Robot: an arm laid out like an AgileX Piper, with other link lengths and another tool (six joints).
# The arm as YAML. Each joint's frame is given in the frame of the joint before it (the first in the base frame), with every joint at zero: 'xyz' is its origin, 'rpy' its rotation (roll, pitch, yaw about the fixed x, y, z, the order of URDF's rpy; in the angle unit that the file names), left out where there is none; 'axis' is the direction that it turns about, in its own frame. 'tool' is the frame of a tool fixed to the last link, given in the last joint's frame.
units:
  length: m
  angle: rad
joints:
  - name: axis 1
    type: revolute
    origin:
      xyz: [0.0, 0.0, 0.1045]
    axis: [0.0, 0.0, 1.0]
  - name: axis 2
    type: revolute
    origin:
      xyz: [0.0, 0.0, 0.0]
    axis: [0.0, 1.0, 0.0]
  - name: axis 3
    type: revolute
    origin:
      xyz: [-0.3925, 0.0, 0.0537]
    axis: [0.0, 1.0, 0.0]
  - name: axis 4
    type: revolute
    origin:
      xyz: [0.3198, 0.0, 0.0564]
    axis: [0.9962, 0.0, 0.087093]
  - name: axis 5
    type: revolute
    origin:
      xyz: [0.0, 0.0, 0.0]
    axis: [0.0, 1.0, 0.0]
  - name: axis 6
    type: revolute
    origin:
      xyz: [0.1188, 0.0, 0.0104]
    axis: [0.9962, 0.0, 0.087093]
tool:
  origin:
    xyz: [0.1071, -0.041, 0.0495]
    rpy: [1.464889, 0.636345, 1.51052]
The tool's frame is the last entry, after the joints.
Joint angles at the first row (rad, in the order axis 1, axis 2, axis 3, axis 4, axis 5, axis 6):
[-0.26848 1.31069 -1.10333 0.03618 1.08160 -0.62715]
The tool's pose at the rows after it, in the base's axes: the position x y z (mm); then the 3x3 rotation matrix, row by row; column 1 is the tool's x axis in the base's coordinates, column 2 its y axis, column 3 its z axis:
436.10 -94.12 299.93; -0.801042 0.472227 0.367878; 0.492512 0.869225 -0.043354; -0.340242 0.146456 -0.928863
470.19 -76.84 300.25; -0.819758 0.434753 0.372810; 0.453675 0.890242 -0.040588; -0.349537 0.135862 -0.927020
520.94 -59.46 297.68; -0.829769 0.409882 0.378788; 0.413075 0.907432 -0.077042; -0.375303 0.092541 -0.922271
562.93 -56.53 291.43; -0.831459 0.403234 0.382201; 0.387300 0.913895 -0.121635; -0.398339 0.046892 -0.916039
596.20 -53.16 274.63; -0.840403 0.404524 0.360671; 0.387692 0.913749 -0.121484; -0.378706 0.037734 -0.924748
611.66 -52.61 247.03; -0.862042 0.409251 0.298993; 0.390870 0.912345 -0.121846; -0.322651 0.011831 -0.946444
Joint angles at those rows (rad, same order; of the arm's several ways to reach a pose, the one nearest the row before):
[-0.20409 1.39310 -1.19575 0.03515 1.07943 -0.62265]
[-0.14337 1.46695 -1.26745 0.01360 1.07105 -0.60014]
[-0.06496 1.58451 -1.38319 -0.06139 1.06063 -0.53515]
[-0.03124 1.68908 -1.48667 -0.12767 1.05720 -0.49754]
[-0.02142 1.78873 -1.58084 -0.13106 1.07622 -0.48871]
[-0.01849 1.86710 -1.63672 -0.13105 1.11965 -0.48797]

